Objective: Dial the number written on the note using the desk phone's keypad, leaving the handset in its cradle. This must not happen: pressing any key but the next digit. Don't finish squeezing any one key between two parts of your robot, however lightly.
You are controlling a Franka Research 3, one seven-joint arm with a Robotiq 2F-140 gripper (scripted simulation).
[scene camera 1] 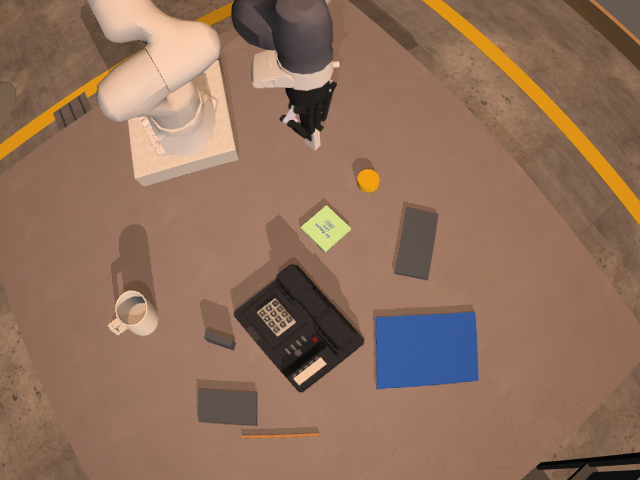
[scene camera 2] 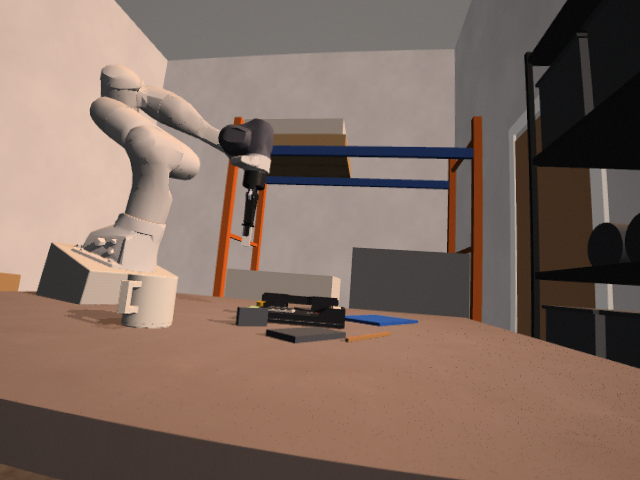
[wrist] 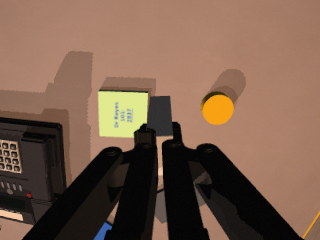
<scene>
In view: my gripper (scene camera 1: pixel 312 144), a handset (scene camera 1: pixel 331 325), a blue pad (scene camera 1: pixel 421 350) and a cream mug (scene camera 2: pixel 152 304).
The cream mug shows as well in scene camera 1 (scene camera 1: pixel 130 307). My gripper shows as well in scene camera 2 (scene camera 2: pixel 245 246) and in the wrist view (wrist: pixel 160 111). The wrist view does not show the cream mug: it is out of frame.
</scene>
